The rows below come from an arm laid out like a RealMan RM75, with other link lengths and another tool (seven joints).
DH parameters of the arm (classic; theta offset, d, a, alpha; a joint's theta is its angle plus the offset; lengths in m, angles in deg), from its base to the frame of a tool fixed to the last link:
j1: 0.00 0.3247 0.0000 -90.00
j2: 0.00 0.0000 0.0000 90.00
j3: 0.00 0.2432 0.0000 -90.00
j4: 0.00 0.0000 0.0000 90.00
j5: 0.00 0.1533 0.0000 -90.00
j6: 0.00 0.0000 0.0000 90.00
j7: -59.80 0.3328 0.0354 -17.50
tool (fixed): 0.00 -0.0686 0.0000 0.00
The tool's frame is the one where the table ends.
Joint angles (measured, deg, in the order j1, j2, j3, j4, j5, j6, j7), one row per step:
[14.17 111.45 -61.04 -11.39 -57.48 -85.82 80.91]
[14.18 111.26 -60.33 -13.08 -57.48 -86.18 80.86]
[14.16 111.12 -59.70 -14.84 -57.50 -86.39 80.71]
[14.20 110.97 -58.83 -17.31 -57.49 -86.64 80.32]
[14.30 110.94 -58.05 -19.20 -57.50 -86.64 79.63]
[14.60 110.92 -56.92 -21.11 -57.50 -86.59 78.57]
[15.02 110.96 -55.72 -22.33 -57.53 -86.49 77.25]
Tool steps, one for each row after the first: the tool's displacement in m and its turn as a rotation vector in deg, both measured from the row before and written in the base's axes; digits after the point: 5 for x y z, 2 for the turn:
[-0.00526 0.00470 0.00903 1.44 -0.56 1.46]
[-0.00504 0.00428 0.00844 1.40 -0.74 1.43]
[-0.00769 0.00587 0.01179 2.06 -1.18 2.08]
[-0.00581 0.00483 0.00918 1.83 -1.22 1.58]
[-0.00665 0.00605 0.01121 2.36 -1.47 1.73]
[-0.00505 0.00540 0.00956 2.24 -1.34 1.29]

